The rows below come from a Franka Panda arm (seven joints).
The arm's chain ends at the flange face. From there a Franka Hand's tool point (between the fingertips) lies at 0.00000 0.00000 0.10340 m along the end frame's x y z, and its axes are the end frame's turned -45 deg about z.
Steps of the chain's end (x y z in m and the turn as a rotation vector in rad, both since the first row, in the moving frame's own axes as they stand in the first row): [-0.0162 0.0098 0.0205 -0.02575 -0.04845 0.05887]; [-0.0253 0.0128 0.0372 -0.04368 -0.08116 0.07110]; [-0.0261 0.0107 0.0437 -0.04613 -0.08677 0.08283]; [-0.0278 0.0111 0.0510 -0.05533 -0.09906 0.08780]
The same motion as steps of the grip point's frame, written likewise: [-0.0238 -0.0063 0.0203 0.01605 -0.05247 0.05887]; [-0.0360 -0.0119 0.0368 0.02650 -0.08828 0.07110]; [-0.0356 -0.0143 0.0432 0.02874 -0.09397 0.08283]; [-0.0386 -0.0155 0.0503 0.03092 -0.10917 0.08780]
